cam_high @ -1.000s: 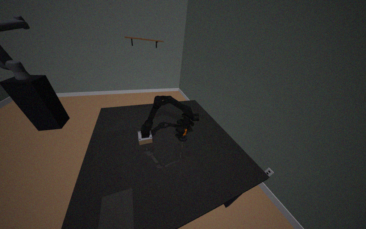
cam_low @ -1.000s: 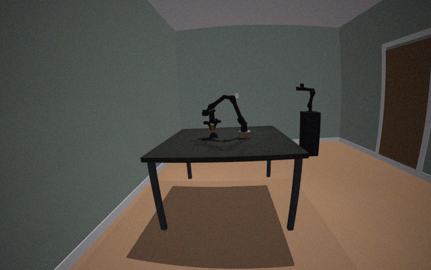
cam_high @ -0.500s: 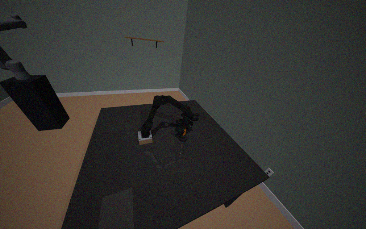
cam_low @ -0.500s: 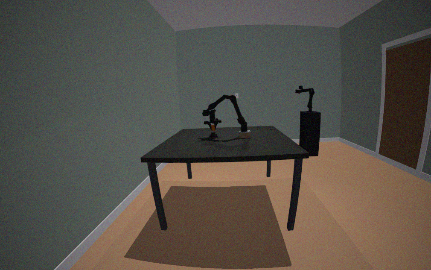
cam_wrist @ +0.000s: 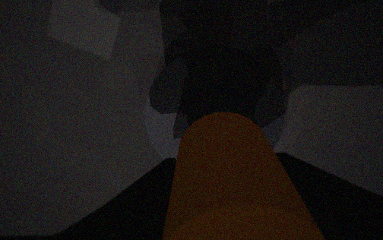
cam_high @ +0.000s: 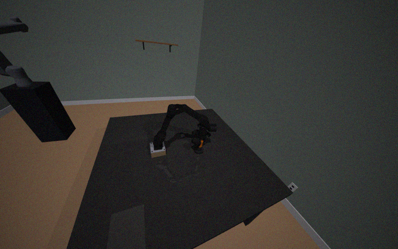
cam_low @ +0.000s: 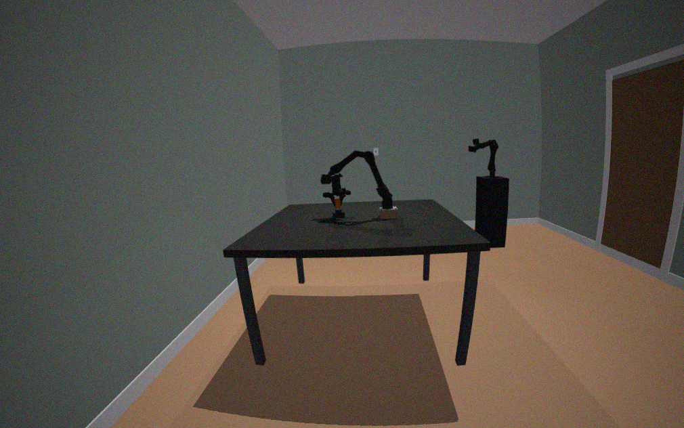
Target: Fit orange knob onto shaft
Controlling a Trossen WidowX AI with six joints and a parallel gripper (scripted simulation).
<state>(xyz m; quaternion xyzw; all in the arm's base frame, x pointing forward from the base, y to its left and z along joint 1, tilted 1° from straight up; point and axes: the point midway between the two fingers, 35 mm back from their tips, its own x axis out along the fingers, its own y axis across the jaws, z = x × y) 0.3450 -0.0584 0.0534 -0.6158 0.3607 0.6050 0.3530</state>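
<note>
Now: gripper tip 30 mm below the orange knob. Also, from my gripper tip: dark round pedestal: 40 mm below.
</note>
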